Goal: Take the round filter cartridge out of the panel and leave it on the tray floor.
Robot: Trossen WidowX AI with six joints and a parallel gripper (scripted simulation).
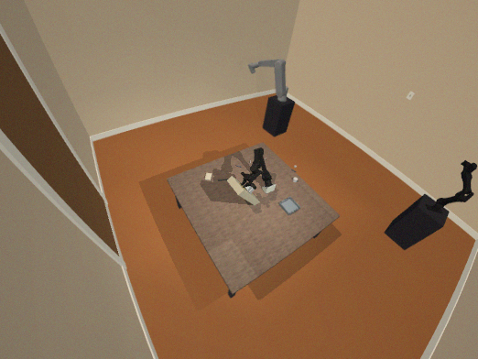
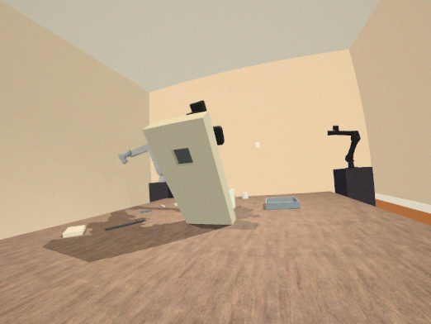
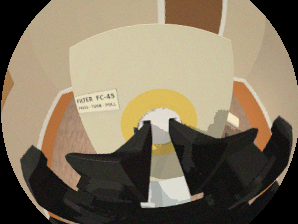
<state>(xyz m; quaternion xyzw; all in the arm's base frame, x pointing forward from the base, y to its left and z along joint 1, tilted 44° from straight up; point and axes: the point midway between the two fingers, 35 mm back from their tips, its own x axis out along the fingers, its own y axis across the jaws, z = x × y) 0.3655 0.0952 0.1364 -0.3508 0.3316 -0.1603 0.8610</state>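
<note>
Now: the round filter cartridge 1 cm below my gripper tip and 1 cm ahead of it. The rest, counted from my gripper tip: cream block (46 cm to the right, 26 cm below, 6 cm ahead); grey tray (40 cm behind, 31 cm to the left, 26 cm below); cream service panel (8 cm below, 4 cm behind).
</note>
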